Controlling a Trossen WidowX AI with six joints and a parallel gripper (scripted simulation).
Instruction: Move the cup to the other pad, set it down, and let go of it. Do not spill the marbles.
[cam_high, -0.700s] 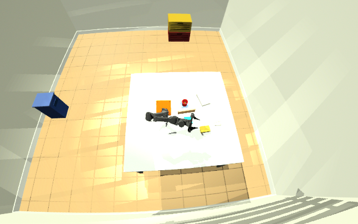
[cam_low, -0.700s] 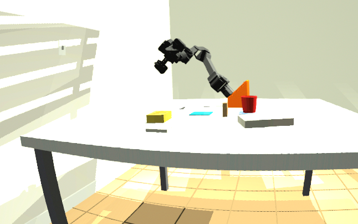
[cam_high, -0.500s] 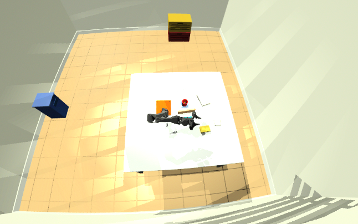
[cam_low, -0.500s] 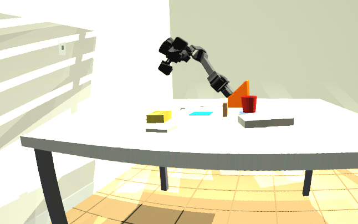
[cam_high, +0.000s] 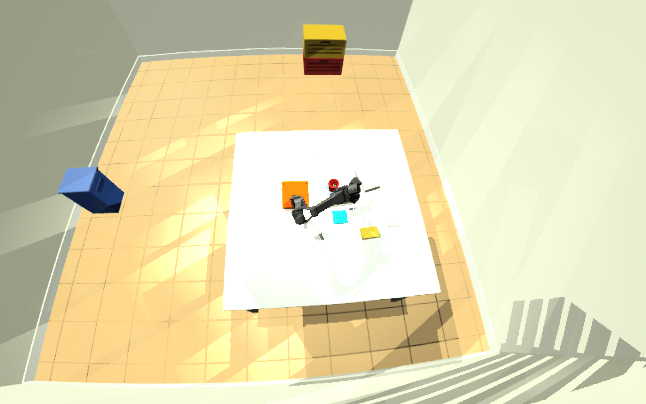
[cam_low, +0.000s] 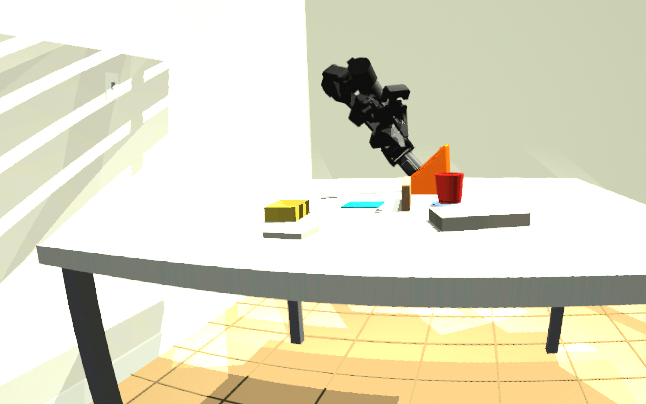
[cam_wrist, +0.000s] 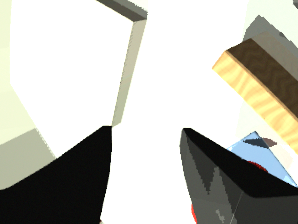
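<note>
Now: gripper tip 11 cm past the red cup, 8 cm to the right of it and 11 cm above it. Round my gripper tip: cyan pad 6 cm behind, 13 cm to the right, 16 cm below; then wooden block 9 cm behind, 2 cm to the right, 13 cm below; then light blue pad 11 cm behind, 8 cm to the left, 16 cm below.
</note>
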